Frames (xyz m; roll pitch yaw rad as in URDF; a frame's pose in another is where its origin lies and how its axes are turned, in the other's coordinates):
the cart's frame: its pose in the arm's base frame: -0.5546 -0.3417 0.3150 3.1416 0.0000 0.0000
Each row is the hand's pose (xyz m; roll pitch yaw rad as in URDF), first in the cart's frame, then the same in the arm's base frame.
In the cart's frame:
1: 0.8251 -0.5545 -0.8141 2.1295 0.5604 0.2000
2: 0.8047 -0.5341 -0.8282 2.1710 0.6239 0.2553
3: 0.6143 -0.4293 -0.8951 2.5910 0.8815 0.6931
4: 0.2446 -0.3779 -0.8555 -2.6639 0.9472 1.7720
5: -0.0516 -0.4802 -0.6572 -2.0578 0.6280 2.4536
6: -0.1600 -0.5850 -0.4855 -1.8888 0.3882 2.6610
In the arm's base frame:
1: 0.2705 0.2128 1.1291 -1.0121 -0.5604 -0.2000
2: 0.2501 0.1924 1.1432 -0.9706 -0.6239 -0.2553
3: 0.0597 0.0876 1.2101 -0.5506 -0.8815 -0.6931
4: -0.3100 0.0362 1.1705 0.4777 -0.9472 -1.7720
5: -0.6062 0.1385 0.9722 1.0838 -0.6280 -2.4536
6: -0.7146 0.2433 0.8005 1.2528 -0.3882 -2.6610

